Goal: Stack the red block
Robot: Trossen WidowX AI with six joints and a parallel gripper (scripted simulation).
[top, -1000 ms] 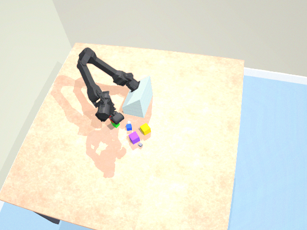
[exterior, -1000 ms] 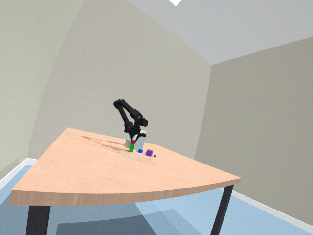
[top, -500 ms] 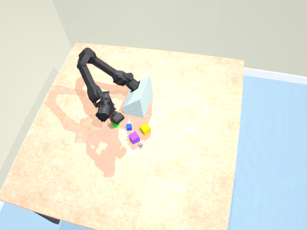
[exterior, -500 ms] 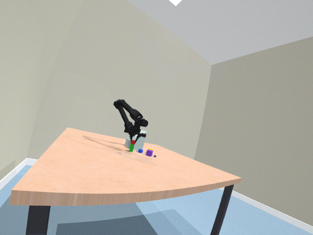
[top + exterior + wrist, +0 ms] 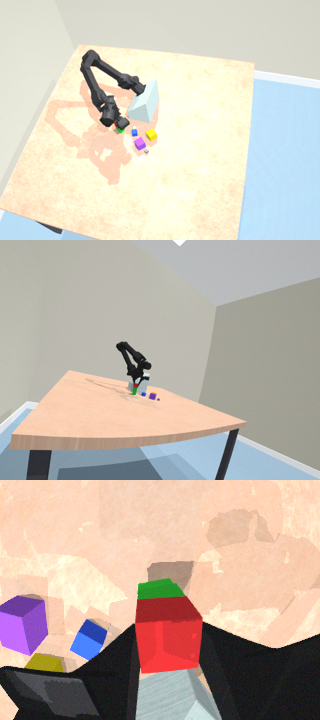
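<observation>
Now: gripper tip 10 mm below the red block. Also, from my gripper tip: blue block (90 mm to the left, 60 mm below, 10 mm ahead); then purple block (140 mm to the left, 80 mm ahead, 50 mm below); then yellow block (190 mm to the left, 50 mm below, 10 mm ahead).
</observation>
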